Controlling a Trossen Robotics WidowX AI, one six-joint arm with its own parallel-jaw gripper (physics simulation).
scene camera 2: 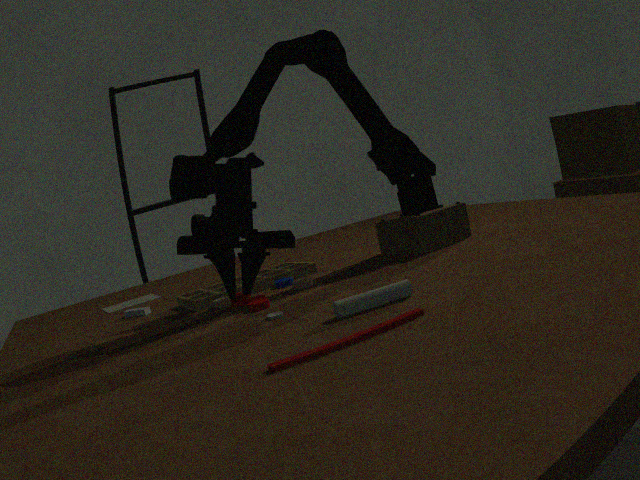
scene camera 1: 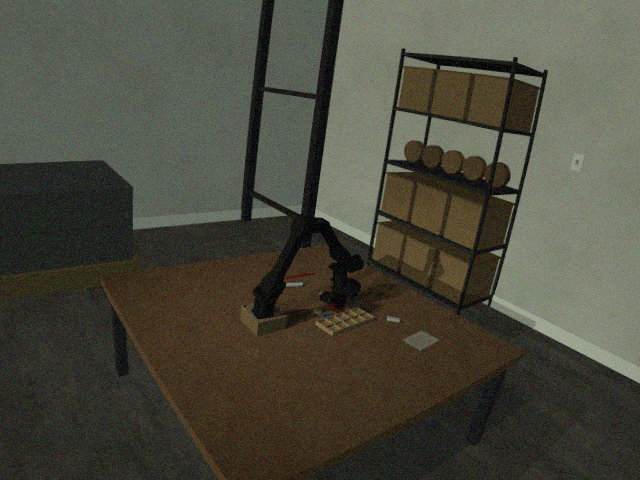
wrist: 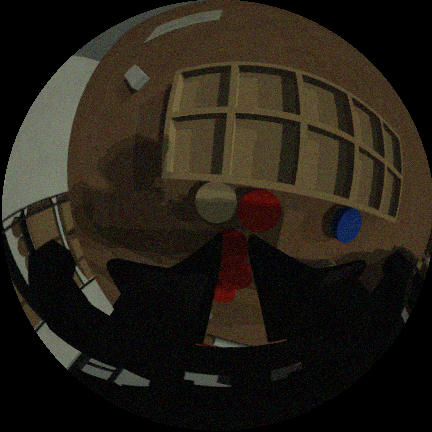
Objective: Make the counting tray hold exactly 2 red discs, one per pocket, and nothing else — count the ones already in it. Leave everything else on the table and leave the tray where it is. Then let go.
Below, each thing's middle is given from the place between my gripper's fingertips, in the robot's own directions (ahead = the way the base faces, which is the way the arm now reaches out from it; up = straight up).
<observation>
The counting tray [scene camera 1: 336,324] is 4 cm behind my hand and 10 cm to the right of it. From my hand the other things lie so: flat grey plate [wrist: 180,22]: 18 cm ahead, 32 cm to the right, 1 cm below; then blue disc [wrist: 345,224]: 9 cm behind, 5 cm to the right.
</observation>
